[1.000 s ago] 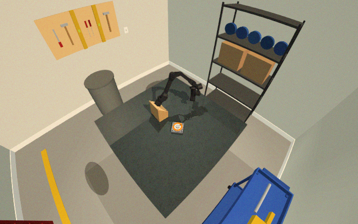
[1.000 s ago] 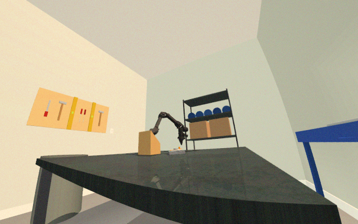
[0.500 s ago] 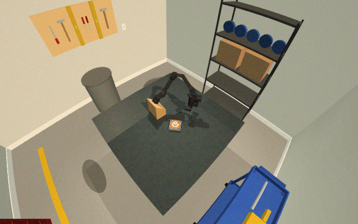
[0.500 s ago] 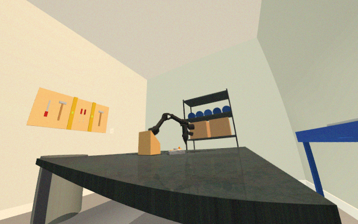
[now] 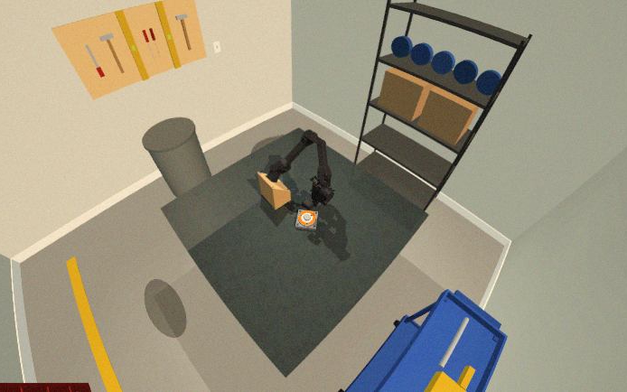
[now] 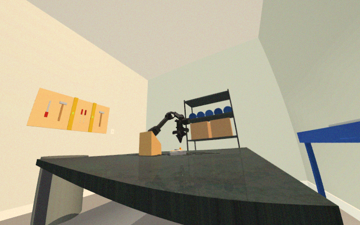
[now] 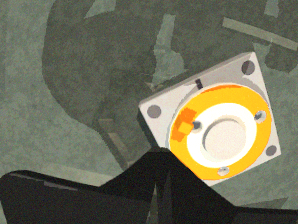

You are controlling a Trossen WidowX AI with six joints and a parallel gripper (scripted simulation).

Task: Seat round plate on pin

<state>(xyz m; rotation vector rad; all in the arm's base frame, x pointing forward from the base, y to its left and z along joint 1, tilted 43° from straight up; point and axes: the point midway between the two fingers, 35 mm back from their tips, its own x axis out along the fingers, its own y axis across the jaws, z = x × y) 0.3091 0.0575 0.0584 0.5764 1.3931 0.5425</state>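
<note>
Now: the base 7 cm to the right of my gripper tip and 7 cm below it.
</note>
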